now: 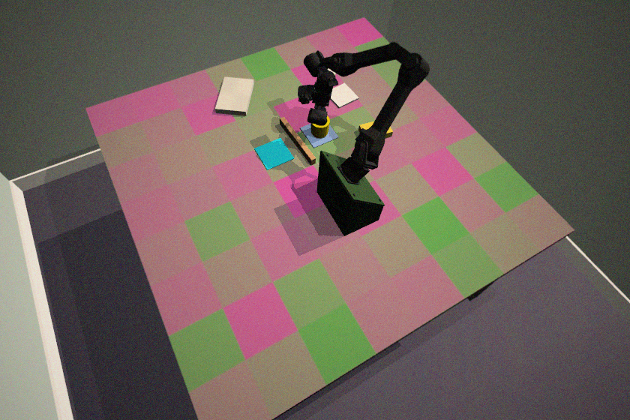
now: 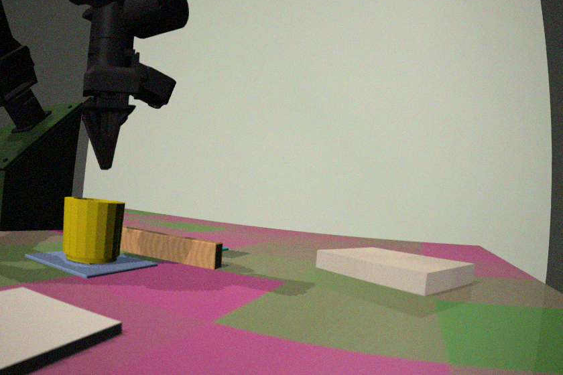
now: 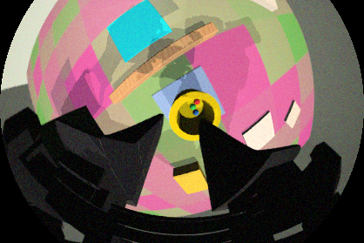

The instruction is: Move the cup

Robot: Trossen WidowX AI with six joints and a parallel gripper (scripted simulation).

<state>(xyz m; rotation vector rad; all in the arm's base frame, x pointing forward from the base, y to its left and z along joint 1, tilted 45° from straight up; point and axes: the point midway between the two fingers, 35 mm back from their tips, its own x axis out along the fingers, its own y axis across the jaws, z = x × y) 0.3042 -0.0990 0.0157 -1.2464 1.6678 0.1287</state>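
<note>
The blue pad lies 12 cm below my gripper tip, 2 cm to the right of it and 1 cm ahead of it. Also, from my gripper tip: yellow block (21 cm to the right, 9 cm below, 9 cm behind); wooden bar (10 cm below, 8 cm to the left, 1 cm ahead).
</note>
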